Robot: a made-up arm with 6 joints. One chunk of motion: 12 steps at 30 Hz.
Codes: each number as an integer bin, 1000 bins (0 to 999) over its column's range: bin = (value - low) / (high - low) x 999, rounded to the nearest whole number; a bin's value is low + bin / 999 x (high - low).
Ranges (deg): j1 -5..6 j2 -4..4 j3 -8..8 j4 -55..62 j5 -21..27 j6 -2..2
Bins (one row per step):
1: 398 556 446 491 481 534
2: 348 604 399 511 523 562
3: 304 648 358 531 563 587
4: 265 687 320 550 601 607
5: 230 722 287 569 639 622
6: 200 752 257 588 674 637
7: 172 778 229 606 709 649
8: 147 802 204 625 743 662
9: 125 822 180 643 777 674
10: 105 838 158 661 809 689
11: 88 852 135 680 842 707
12: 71 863 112 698 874 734
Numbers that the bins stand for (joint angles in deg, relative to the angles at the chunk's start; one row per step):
1: -0.62 0.45 -0.86 2.50 2.11 0.14
2: -1.17 0.84 -1.61 4.85 4.13 0.25
3: -1.65 1.19 -2.27 7.19 6.05 0.35
4: -2.08 1.50 -2.87 9.41 7.88 0.43
5: -2.47 1.78 -3.40 11.64 9.70 0.49
6: -2.80 2.02 -3.88 13.86 11.38 0.55
7: -3.11 2.23 -4.33 15.97 13.07 0.60
8: -3.38 2.42 -4.73 18.20 14.70 0.65
9: -3.62 2.58 -5.12 20.31 16.33 0.70
10: -3.84 2.71 -5.47 22.41 17.87 0.76
11: -4.03 2.82 -5.84 24.64 19.46 0.83
12: -4.22 2.91 -6.21 26.75 20.99 0.94

